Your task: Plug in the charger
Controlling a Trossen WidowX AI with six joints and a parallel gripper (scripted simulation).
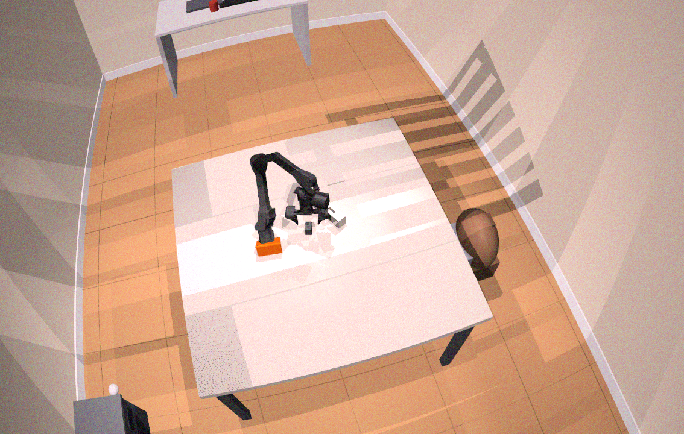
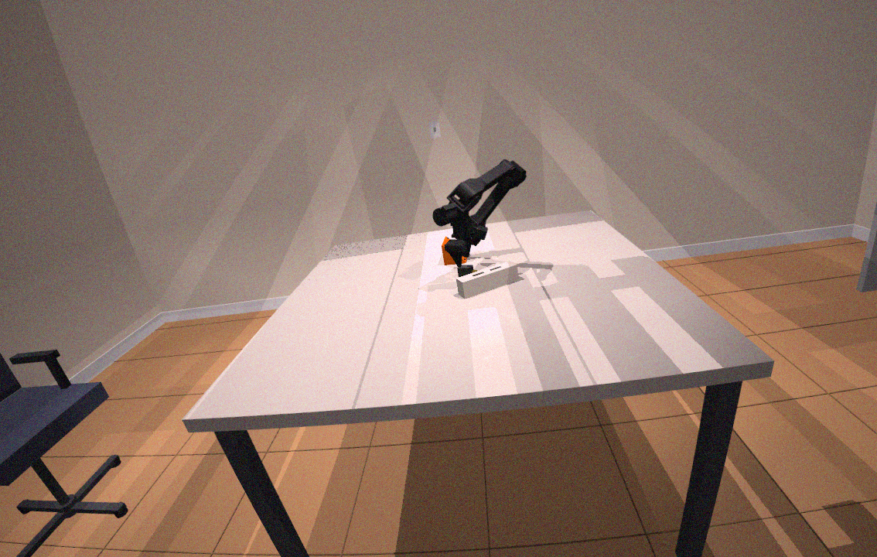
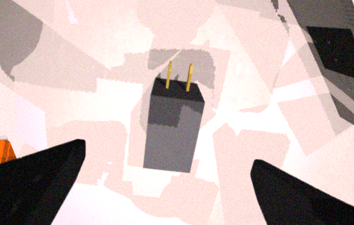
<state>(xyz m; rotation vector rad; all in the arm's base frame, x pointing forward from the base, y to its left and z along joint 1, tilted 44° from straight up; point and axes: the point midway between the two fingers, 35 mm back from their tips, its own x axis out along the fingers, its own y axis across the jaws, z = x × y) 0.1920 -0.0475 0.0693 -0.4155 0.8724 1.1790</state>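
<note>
The dark grey charger lies 1 cm ahead of my gripper tip, 2 cm to the left of it and 4 cm below it.
</note>
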